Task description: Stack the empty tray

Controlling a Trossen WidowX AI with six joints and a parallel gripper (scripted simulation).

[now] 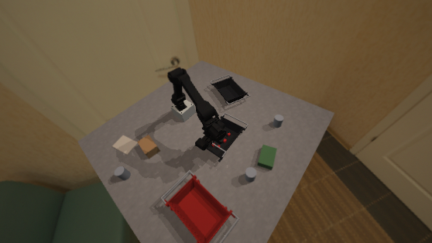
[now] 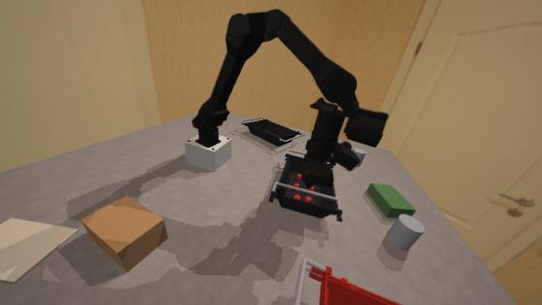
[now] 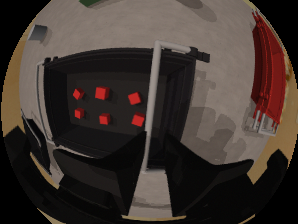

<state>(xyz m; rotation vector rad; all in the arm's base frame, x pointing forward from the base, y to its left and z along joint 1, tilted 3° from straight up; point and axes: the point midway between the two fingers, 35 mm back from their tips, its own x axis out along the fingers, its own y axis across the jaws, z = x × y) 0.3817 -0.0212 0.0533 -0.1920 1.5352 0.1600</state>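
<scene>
Now: gripper tip 320 mm past the black tray, 420 mm to the right of it and 40 mm above it. Round my gripper tip: brown box (280 mm behind, 300 mm to the right, 60 mm below); then green block (250 mm ahead, 190 mm to the left, 70 mm below); then beige sheet (430 mm behind, 420 mm to the right, 90 mm below).
</scene>
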